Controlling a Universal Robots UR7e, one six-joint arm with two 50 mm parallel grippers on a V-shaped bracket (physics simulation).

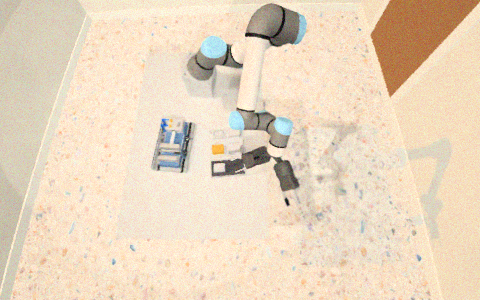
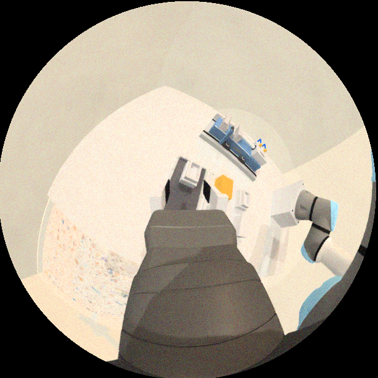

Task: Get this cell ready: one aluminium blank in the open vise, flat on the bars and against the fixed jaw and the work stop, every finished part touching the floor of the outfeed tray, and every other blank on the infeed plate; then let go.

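Where they show: hand at its tool point: (image 1: 236,164); arm's base at its link origin: (image 1: 199,69).
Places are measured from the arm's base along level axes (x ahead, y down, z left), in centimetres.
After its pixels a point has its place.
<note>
My gripper (image 1: 240,164) @(x 51.8, y 3.2, z 31.3 cm) (image 2: 187,192) is open over the outfeed tray (image 1: 228,174) @(x 54.2, y 15.2, z 26.7 cm) (image 2: 174,186), its fingertips spread across the tray's width. A pale finished part (image 1: 219,168) @(x 52.3, y 13.1, z 21.6 cm) (image 2: 191,173) with a raised rim lies at the tray's far end, beyond the fingertips. On the pale infeed area beside the tray stand a pale block (image 1: 234,145) @(x 38.6, y 11.4, z 27.2 cm) and a small pale part (image 1: 218,133) @(x 32.4, y 12.8, z 16.7 cm) (image 2: 242,199) that looks pocketed. The blue vise (image 1: 173,140) @(x 42.8, y 7.6, z -5.3 cm) (image 2: 246,151) has pale jaws; whether a blank lies in it I cannot tell. The second gripper (image 1: 288,200) points away; its fingers are too small to read.
An orange block (image 1: 218,149) @(x 42.4, y 11.3, z 19.1 cm) (image 2: 224,186) stands beside the outfeed tray. The robot's pale base (image 1: 201,85) @(x 8.6, y 3.3, z 2.7 cm) (image 2: 288,205) stands behind the infeed area. Small blue and orange fittings (image 1: 167,123) @(x 34.1, y 6.1, z -10.9 cm) (image 2: 262,145) sit at one end of the vise.
</note>
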